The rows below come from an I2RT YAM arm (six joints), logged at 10 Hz.
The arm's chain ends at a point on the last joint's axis. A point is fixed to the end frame.
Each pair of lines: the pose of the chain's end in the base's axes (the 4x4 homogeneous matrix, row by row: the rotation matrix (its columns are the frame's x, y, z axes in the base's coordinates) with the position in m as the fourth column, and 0 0 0 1 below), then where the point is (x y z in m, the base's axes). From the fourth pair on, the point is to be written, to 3 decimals.
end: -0.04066 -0.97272 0.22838 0.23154; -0.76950 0.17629 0.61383 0.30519; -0.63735 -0.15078 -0.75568 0.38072; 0 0 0 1
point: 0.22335 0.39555 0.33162
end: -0.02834 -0.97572 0.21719 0.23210; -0.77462 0.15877 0.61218 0.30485; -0.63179 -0.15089 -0.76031 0.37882; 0 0 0 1
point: 0.22233 0.39470 0.32908
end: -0.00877 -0.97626 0.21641 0.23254; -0.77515 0.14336 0.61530 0.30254; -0.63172 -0.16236 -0.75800 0.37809; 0 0 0 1
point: 0.22194 0.39221 0.32820
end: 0.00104 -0.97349 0.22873 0.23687; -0.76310 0.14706 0.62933 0.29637; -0.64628 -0.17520 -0.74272 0.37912; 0 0 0 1
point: 0.227 0.387 0.331
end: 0.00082 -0.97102 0.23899 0.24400; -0.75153 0.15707 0.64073 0.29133; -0.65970 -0.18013 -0.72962 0.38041; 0 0 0 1
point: 0.235 0.383 0.334
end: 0.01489 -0.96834 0.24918 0.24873; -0.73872 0.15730 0.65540 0.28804; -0.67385 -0.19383 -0.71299 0.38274; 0 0 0 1
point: 0.240 0.380 0.338
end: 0.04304 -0.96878 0.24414 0.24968; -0.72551 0.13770 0.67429 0.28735; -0.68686 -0.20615 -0.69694 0.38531; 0 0 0 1
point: 0.240 0.380 0.342
